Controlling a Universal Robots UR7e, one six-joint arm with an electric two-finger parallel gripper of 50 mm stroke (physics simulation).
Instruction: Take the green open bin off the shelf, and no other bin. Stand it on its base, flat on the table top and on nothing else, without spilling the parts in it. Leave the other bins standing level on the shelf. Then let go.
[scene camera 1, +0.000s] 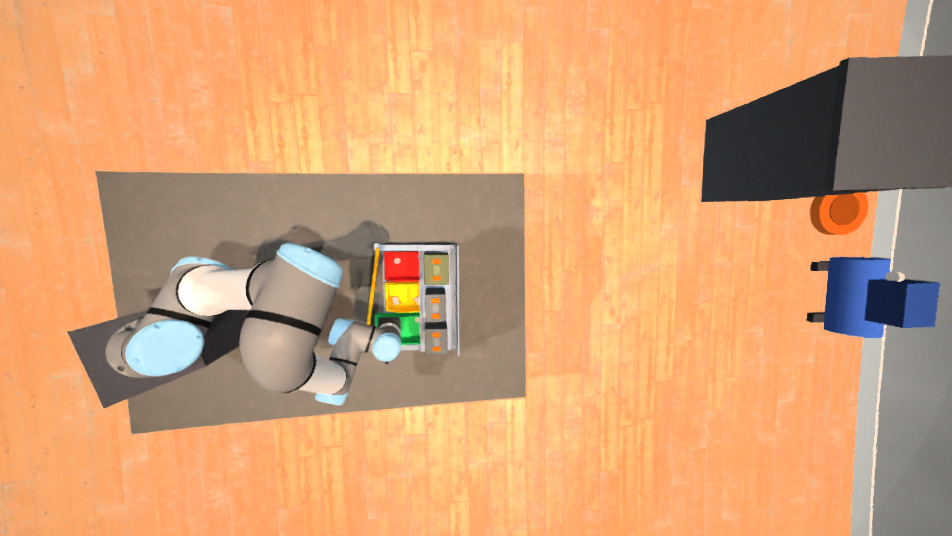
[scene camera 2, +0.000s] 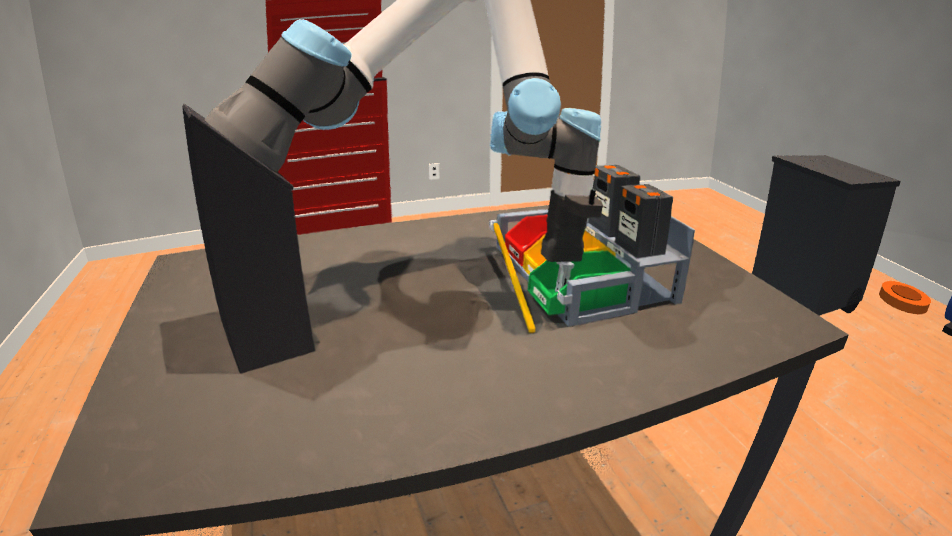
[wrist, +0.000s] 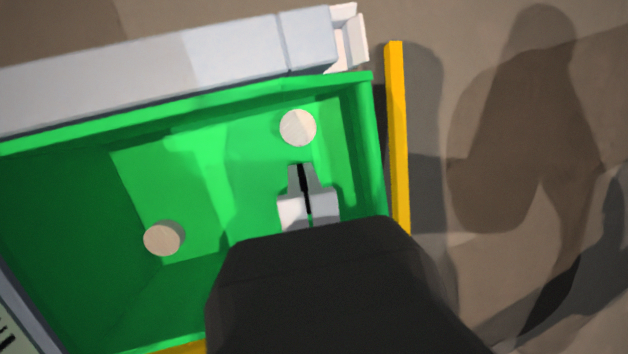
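Pixels of known places: gripper, fingertip midpoint: (wrist: 302, 179); arm's base, origin of the base link: (scene camera 2: 241, 146).
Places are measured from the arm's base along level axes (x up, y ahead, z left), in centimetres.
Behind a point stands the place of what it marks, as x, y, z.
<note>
The green open bin (scene camera 1: 407, 329) @[-33.4, 61.2, 8.2] (scene camera 2: 592, 264) @[-29.0, 62.1, 14.9] (wrist: 175, 200) @[-33.5, 63.1, 10.4] sits in the near end of the low grey shelf (scene camera 2: 602, 281) @[-26.3, 60.4, 2.1] (wrist: 240, 47) @[-26.1, 57.6, 2.3], beside the yellow bin. Two pale round parts, one (wrist: 298, 127) @[-31.9, 54.8, 5.2] near the front and one (wrist: 164, 238) @[-32.6, 63.7, 12.8] farther back, are in it. My gripper (scene camera 2: 562, 282) @[-32.1, 54.4, 8.6] (wrist: 302, 179) @[-32.1, 54.4, 8.6] points down over the front part of the green bin. Its fingers are shut against each other with nothing between them, inside the front wall and apart from it in the wrist view. The fingers are hidden under the arm in scene camera 1.
The yellow bin (scene camera 1: 399, 297) @[-33.7, 55.4, 19.3] and red bin (scene camera 1: 401, 265) @[-33.8, 53.2, 31.2] (scene camera 2: 529, 233) @[-30.6, 52.3, 36.0] stand in the same row. A yellow bar (scene camera 1: 373, 286) @[-30.2, 45.7, 21.9] (scene camera 2: 516, 286) @[-31.7, 46.2, 11.3] (wrist: 397, 125) @[-32.7, 47.3, 4.8] runs along the shelf's front, close to the green bin. Dark cases (scene camera 2: 644, 223) @[-17.3, 69.3, 7.6] with orange latches stand on the higher level behind.
</note>
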